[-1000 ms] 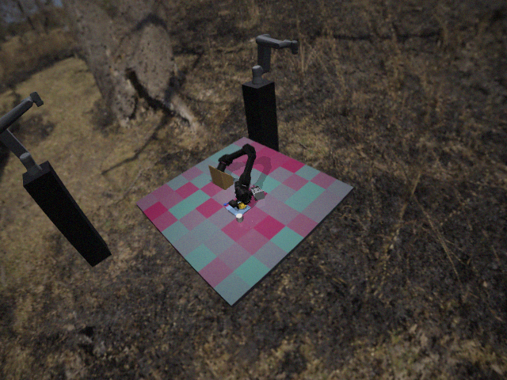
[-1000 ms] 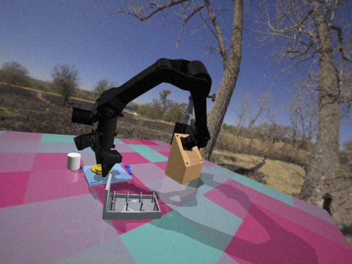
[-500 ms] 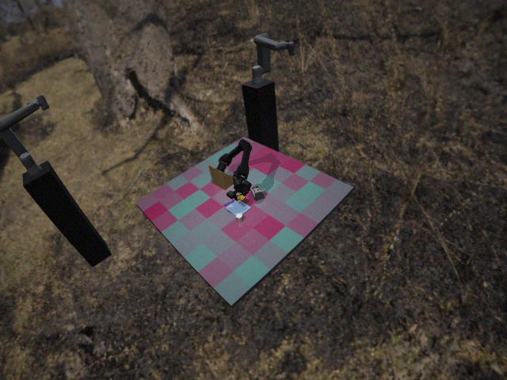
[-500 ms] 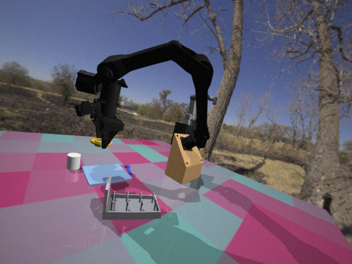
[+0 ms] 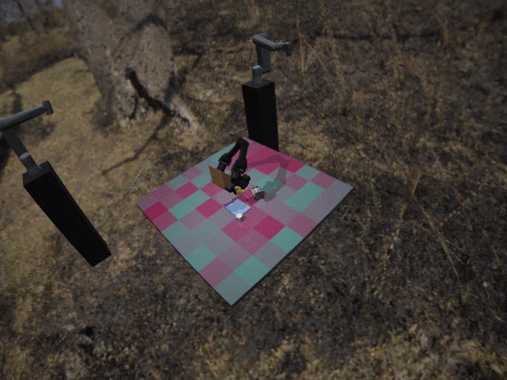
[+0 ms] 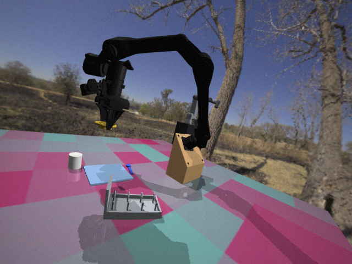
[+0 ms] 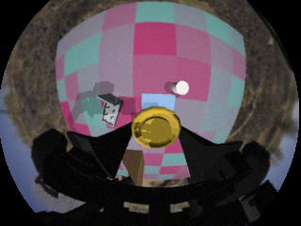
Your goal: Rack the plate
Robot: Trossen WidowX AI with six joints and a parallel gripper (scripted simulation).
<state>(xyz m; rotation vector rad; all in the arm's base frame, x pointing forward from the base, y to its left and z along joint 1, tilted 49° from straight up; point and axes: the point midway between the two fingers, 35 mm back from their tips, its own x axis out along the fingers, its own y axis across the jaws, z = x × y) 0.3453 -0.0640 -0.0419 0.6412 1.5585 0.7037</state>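
My gripper tip is now 19 cm to the right of the grey dish rack, 15 cm above it and 4 cm past it. The rest, counted from my gripper tip: yellow plate 1 cm above; light blue mat 17 cm below, 4 cm behind, 2 cm to the right; white cup 15 cm below, 8 cm to the right, 7 cm ahead.
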